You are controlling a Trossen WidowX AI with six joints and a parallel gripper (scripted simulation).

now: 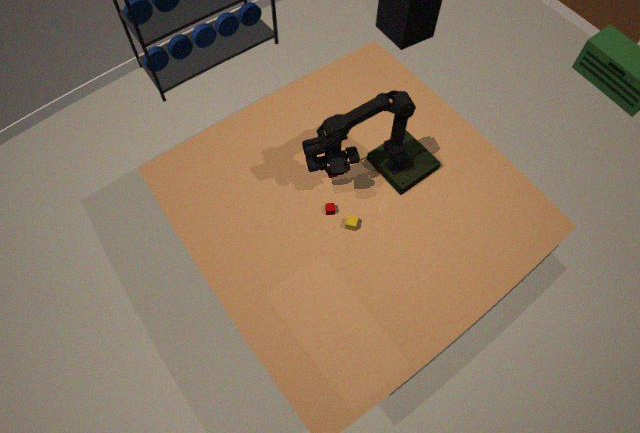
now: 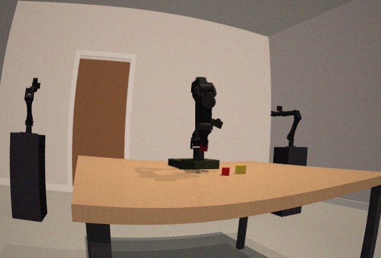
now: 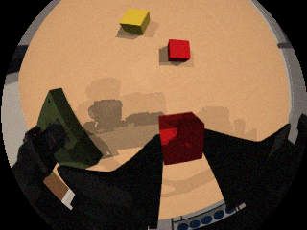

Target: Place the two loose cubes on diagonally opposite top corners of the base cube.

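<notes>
Now: gripper tip 3 cm short of the yellow base cube, 18 cm to the right of it and 10 cm above it.
</notes>
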